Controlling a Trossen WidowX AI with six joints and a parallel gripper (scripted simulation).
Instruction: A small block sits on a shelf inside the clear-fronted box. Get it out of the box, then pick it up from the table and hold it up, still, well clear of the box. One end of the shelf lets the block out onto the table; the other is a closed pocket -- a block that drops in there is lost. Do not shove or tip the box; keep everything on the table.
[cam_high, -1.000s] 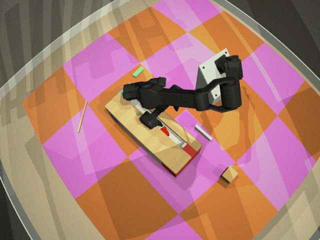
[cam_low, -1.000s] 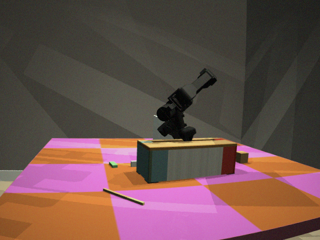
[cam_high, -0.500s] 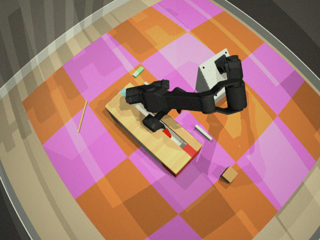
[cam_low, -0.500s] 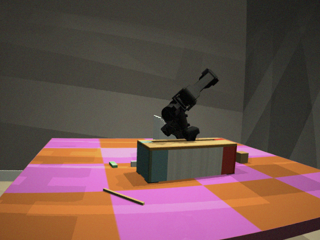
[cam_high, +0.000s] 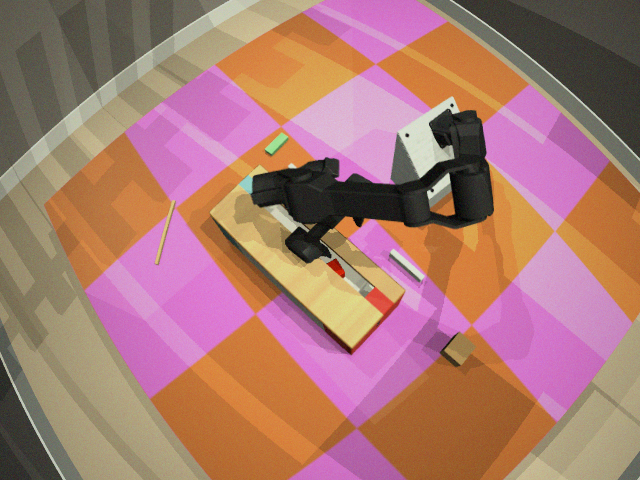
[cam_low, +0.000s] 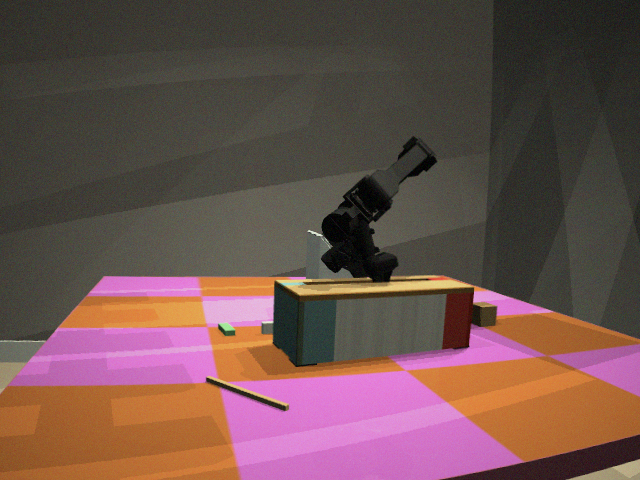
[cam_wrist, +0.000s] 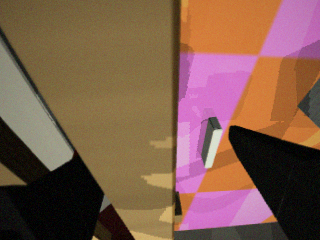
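Right now my gripper tip is 5 cm short of the small red block and 3 cm to the right of it. Round my gripper tip: tan cube (32 cm to the left, 6 cm below, 4 cm behind); then thin wooden stick (31 cm to the right, 28 cm ahead, 8 cm below).
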